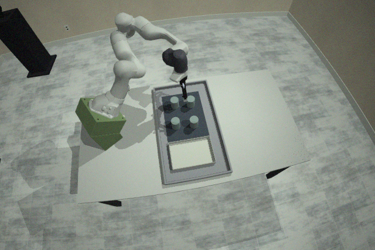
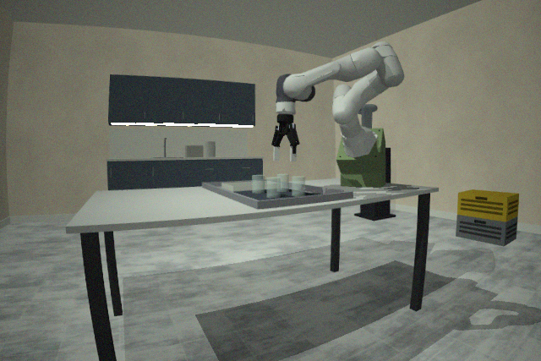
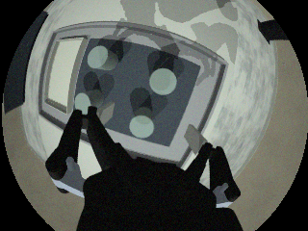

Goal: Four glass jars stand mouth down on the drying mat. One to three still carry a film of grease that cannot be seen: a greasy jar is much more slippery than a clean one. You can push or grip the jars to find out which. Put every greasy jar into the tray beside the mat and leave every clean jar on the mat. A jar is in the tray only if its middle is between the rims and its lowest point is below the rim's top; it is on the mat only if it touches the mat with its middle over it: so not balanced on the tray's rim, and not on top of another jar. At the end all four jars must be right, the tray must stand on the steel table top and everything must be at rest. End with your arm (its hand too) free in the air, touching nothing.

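Now: hand 170 mm above the dark drying mat, 90 mm to the left of it and 10 mm past it. The rest, counted from my hand: white tray: 410 mm to the right, 170 mm below, 20 mm ahead; then grey steel surround: 200 mm to the right, 180 mm below, 20 mm ahead.
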